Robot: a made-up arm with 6 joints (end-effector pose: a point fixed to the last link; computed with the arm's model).
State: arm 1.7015 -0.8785 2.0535 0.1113 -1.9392 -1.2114
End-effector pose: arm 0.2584 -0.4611 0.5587 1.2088 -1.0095 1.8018
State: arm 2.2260 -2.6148 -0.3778 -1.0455 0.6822 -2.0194
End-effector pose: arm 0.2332 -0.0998 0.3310 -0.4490 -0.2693 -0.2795
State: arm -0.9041 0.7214 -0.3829 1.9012 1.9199 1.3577
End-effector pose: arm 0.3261 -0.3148 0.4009 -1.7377 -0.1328 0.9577
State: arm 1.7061 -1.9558 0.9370 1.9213 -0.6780 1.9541
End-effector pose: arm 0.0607 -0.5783 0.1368 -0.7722 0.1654 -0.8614
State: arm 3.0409 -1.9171 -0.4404 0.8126 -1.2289 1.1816
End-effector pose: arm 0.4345 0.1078 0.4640 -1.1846 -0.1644 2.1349
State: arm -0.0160 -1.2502 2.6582 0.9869 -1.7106 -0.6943
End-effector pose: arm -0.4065 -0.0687 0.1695 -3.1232 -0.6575 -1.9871
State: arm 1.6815 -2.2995 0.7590 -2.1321 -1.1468 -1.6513
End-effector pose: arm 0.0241 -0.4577 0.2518 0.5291 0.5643 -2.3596
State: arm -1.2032 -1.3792 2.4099 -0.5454 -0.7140 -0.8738
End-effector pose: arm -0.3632 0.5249 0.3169 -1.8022 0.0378 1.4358
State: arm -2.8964 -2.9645 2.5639 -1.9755 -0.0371 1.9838
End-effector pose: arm -0.0171 0.0019 -0.3184 0.1481 0.8777 -2.7368
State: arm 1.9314 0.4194 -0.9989 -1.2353 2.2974 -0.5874
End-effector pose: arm 0.1155 0.0937 0.3392 0.6978 -0.7056 0.7570
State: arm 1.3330 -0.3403 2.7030 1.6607 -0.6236 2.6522
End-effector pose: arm -0.0715 -0.3584 0.5573 -1.1722 0.0875 -1.2969
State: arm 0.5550 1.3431 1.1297 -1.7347 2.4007 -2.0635
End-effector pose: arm 0.5394 0.2891 0.1861 -2.8590 -0.1713 -1.9579
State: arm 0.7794 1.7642 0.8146 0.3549 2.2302 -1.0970
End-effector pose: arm 0.5389 0.3135 0.0686 0.3013 -1.0863 1.9028
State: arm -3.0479 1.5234 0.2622 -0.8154 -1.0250 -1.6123
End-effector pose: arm -0.3097 0.1338 0.0847 -1.9375 0.7567 -1.1207
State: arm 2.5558 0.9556 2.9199 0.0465 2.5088 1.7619
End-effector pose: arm -0.0252 0.2639 0.7785 1.8607 1.2601 -0.1694
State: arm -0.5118 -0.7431 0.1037 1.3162 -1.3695 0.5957
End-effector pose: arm -0.1776 0.0662 0.8635 -1.2568 0.1193 -1.8782
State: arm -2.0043 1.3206 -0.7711 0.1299 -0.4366 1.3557
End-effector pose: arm -0.2517 -0.1028 0.1833 1.8317 0.5219 1.3565
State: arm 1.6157 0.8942 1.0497 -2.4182 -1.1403 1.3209
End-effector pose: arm -0.0850 0.5654 0.4587 0.4221 -0.7298 2.8886
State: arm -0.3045 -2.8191 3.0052 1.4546 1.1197 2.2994
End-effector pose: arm 0.1906 -0.0699 -0.0201 2.9175 -0.0561 0.7822
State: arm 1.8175 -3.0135 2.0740 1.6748 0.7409 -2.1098
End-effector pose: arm -0.0150 0.2091 -0.2464 1.7369 0.7149 -3.0017
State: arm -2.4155 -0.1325 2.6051 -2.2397 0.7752 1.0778
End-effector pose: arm 0.2301 0.1459 0.9159 -2.2791 -0.8053 1.3649
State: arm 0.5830 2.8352 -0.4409 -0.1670 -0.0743 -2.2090
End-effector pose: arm -0.0124 -0.1983 0.0752 -0.7143 -0.0566 -2.6196
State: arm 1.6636 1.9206 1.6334 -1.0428 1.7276 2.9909
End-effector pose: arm 0.0795 0.6053 0.0090 -1.5360 -0.4862 -0.0853
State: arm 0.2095 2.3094 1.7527 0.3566 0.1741 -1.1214
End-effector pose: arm 0.5470 -0.0496 -0.0278 0.9047 0.4380 0.4411
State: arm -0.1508 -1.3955 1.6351 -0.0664 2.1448 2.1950
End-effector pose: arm -0.6327 -0.0598 0.4095 -2.5608 1.0341 -0.5725
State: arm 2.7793 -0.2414 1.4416 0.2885 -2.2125 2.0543
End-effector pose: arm 0.2286 0.1167 0.9162 -2.0677 0.5274 2.3276
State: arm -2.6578 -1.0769 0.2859 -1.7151 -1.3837 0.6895
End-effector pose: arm 0.0719 0.0899 0.6955 -0.4356 -0.0543 -0.9888
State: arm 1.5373 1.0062 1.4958 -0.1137 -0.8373 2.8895
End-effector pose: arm 0.2003 0.5451 0.6175 -2.7738 0.2320 1.5090
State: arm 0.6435 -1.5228 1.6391 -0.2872 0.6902 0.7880
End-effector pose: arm -0.3777 -0.5041 0.3812 2.7643 0.5182 -2.2713
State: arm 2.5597 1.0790 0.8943 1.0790 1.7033 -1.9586
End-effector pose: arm -0.4682 0.4343 0.5632 0.5052 -0.4129 -1.9590
